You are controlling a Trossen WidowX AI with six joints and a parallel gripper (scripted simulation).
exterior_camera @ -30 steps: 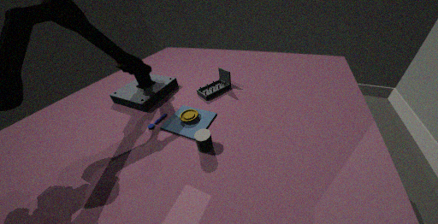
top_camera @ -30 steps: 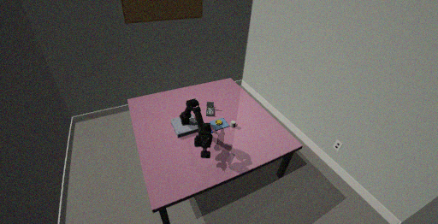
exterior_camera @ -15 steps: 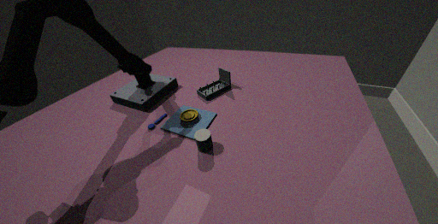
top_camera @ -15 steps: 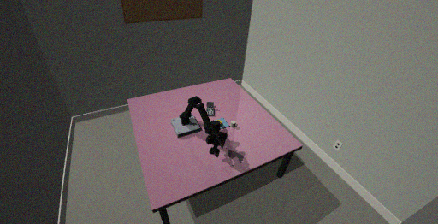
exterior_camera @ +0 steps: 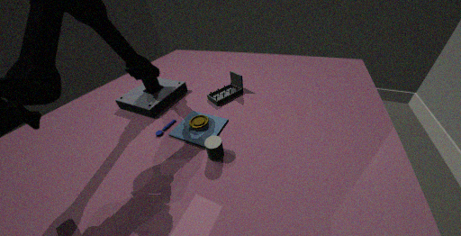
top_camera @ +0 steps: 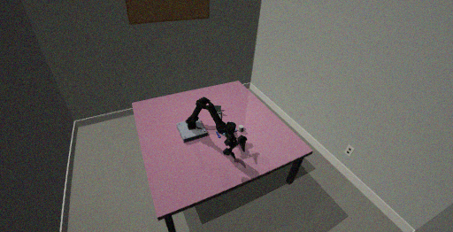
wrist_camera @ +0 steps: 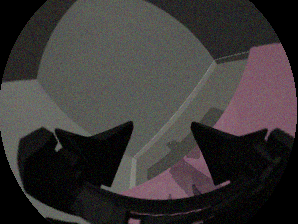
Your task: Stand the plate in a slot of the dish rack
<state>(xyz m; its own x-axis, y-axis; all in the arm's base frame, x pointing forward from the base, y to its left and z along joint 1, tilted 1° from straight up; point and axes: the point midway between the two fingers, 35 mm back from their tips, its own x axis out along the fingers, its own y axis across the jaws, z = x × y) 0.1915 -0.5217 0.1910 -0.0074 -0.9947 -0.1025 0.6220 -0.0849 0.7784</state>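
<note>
My gripper tip is now 110 mm short of the yellow plate, 500 mm to the right of it and 200 mm above it. From my gripper tip the other things lie so: dish rack (90 mm ahead, 690 mm to the left, 190 mm below); blue spoon (10 mm ahead, 430 mm to the left, 210 mm below); blue mat (120 mm ahead, 490 mm to the left, 210 mm below).
</note>
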